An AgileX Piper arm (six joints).
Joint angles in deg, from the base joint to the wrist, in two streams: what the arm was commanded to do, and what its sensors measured. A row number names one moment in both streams.
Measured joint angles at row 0:
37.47, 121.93, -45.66, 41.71, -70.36, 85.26
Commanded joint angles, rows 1 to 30:
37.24, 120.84, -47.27, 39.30, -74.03, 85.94
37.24, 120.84, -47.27, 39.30, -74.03, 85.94
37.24, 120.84, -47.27, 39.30, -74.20, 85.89
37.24, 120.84, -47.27, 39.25, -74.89, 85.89
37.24, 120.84, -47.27, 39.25, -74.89, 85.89
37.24, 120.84, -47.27, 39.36, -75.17, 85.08
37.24, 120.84, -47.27, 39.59, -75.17, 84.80
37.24, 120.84, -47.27, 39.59, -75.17, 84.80
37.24, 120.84, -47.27, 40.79, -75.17, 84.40
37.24, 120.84, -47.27, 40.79, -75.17, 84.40
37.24, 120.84, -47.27, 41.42, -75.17, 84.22
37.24, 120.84, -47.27, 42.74, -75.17, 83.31
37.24, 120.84, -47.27, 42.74, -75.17, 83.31
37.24, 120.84, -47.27, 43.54, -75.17, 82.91
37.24, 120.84, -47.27, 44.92, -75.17, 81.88
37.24, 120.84, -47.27, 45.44, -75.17, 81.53
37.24, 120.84, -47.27, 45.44, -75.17, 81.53
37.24, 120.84, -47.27, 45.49, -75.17, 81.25
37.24, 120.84, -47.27, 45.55, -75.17, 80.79
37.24, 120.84, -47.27, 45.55, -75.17, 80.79
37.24, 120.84, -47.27, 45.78, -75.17, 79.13
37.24, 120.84, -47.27, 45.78, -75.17, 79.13
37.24, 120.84, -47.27, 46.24, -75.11, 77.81
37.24, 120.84, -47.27, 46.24, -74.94, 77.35
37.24, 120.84, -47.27, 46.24, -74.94, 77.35
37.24, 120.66, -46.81, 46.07, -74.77, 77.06
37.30, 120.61, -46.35, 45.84, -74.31, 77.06
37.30, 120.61, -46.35, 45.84, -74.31, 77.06
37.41, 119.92, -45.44, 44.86, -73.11, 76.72
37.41, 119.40, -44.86, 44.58, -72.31, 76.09
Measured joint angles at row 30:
37.93, 121.24, -45.38, 45.89, -68.53, 77.92
